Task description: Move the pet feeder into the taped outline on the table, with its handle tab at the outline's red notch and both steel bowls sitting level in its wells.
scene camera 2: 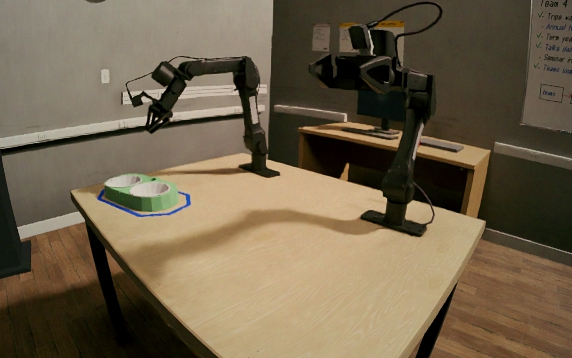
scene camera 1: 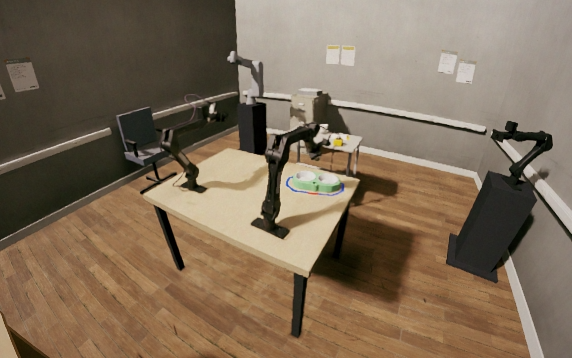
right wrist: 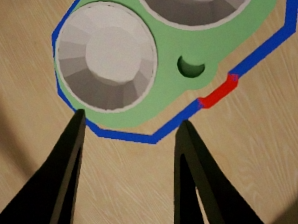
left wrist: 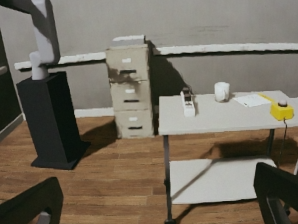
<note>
The pictures show: the left gripper, the right gripper and a green pet feeder.
The left gripper is seen too in the left wrist view. The right gripper shows as well in the right wrist view.
</note>
